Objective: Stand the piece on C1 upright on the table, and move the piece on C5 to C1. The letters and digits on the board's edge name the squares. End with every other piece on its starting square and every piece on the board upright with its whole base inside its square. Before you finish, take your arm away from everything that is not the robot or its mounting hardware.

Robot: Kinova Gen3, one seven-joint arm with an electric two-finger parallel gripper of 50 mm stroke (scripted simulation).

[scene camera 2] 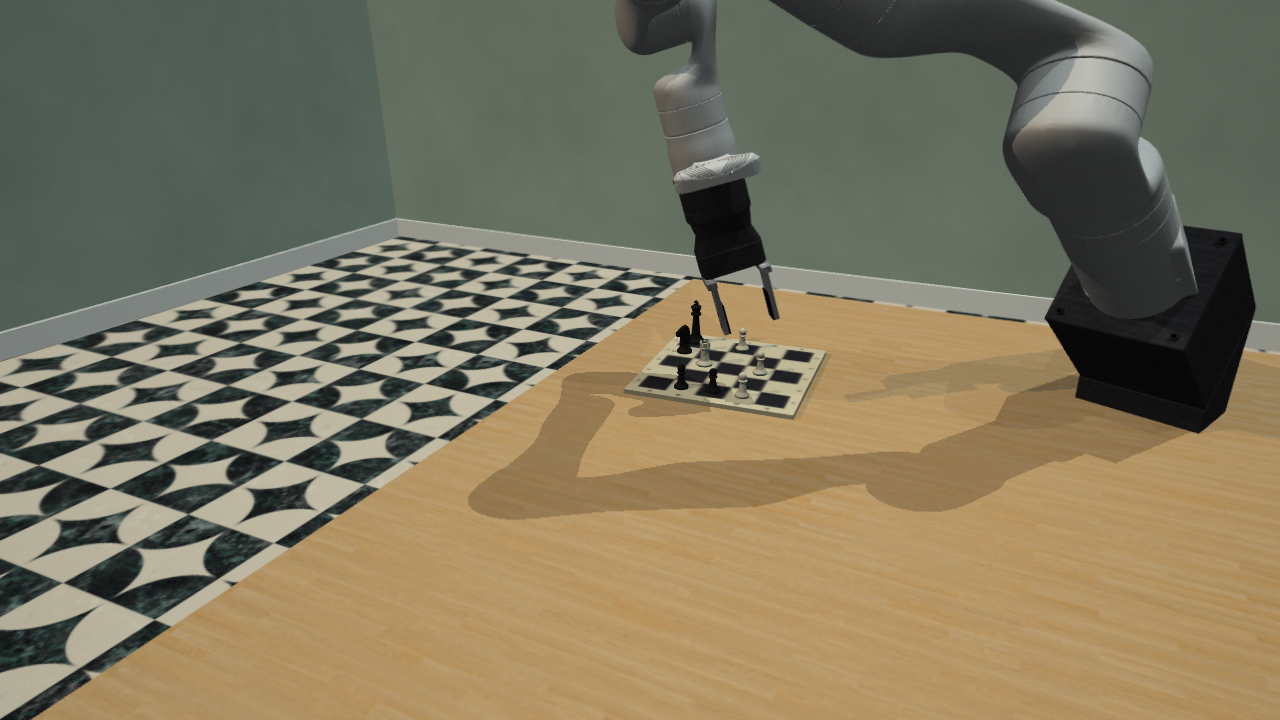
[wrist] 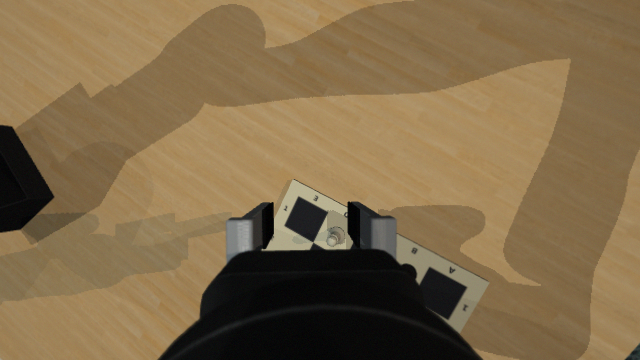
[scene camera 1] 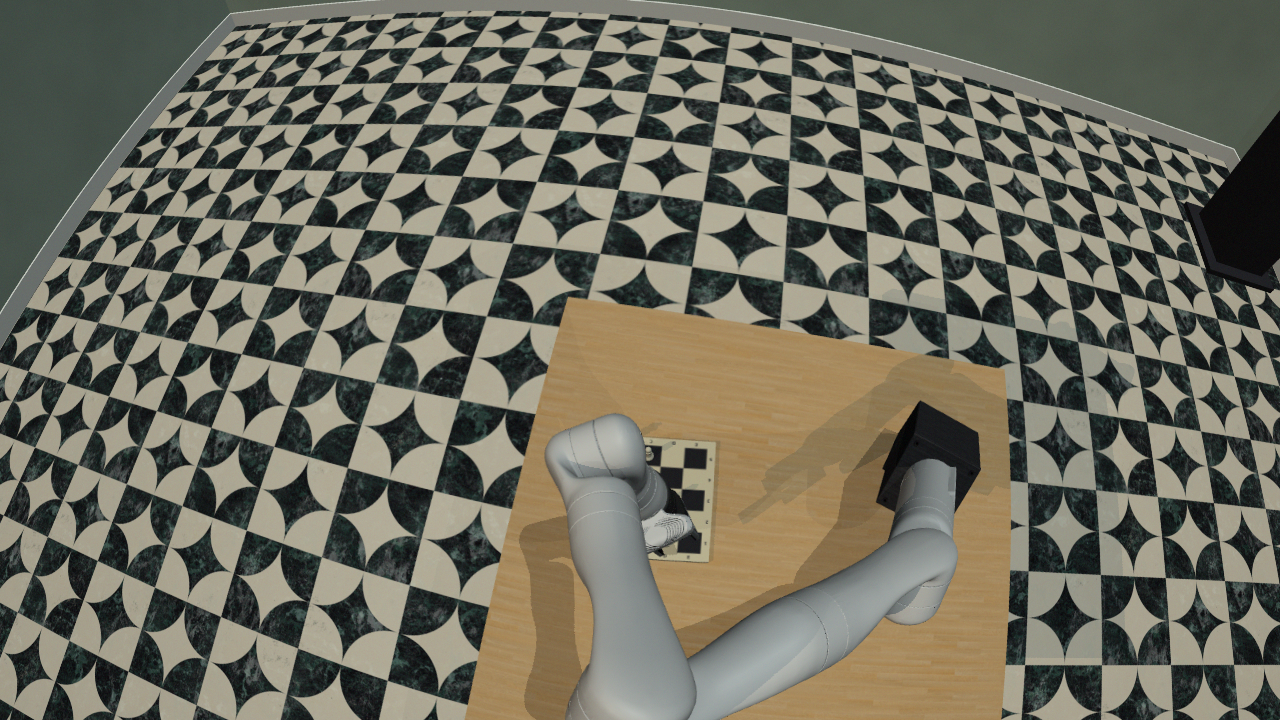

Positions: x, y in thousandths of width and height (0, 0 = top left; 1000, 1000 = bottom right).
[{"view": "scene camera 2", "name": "my gripper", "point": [586, 451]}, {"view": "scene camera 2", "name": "chessboard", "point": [618, 515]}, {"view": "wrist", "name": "my gripper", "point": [485, 604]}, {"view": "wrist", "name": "chessboard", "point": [707, 812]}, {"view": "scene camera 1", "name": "chessboard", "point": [538, 648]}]
